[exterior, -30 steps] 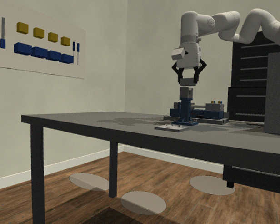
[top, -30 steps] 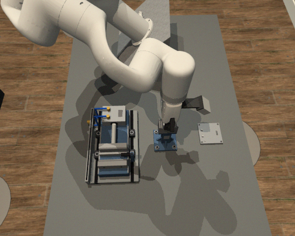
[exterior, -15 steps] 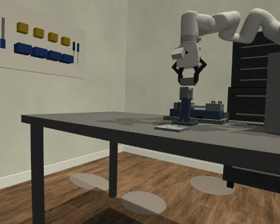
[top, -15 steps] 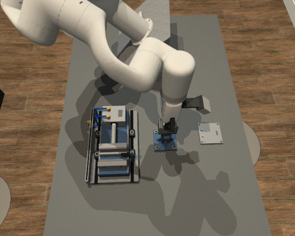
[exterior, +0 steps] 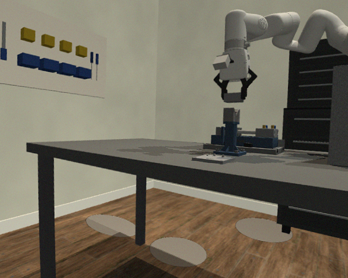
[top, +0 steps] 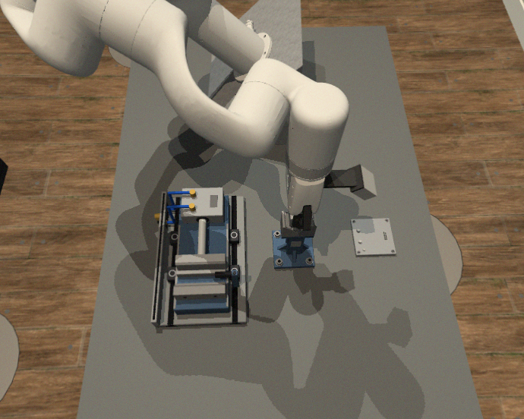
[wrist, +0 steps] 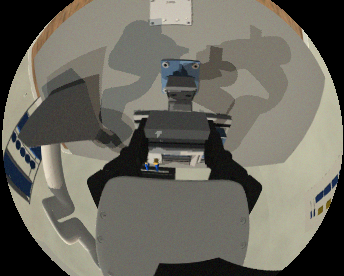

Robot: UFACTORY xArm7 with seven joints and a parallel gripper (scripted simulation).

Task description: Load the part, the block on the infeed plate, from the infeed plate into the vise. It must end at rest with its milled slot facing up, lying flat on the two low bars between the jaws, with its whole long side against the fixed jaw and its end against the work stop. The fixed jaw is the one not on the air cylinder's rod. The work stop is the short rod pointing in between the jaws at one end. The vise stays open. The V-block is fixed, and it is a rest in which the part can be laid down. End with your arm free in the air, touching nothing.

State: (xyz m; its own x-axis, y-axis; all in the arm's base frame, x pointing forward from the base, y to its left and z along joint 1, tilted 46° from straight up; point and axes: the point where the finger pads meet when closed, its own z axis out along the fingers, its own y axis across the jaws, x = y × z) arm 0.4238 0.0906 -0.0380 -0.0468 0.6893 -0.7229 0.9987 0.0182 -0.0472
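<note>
Now: the moving jaw 6 cm ahead of my hand, 19 cm to the right of it and 13 cm below it. From my hand the other things lie so: part right at my hand; then V-block post 15 cm below; then work stop 9 cm ahead, 15 cm to the right, 12 cm below.
</note>
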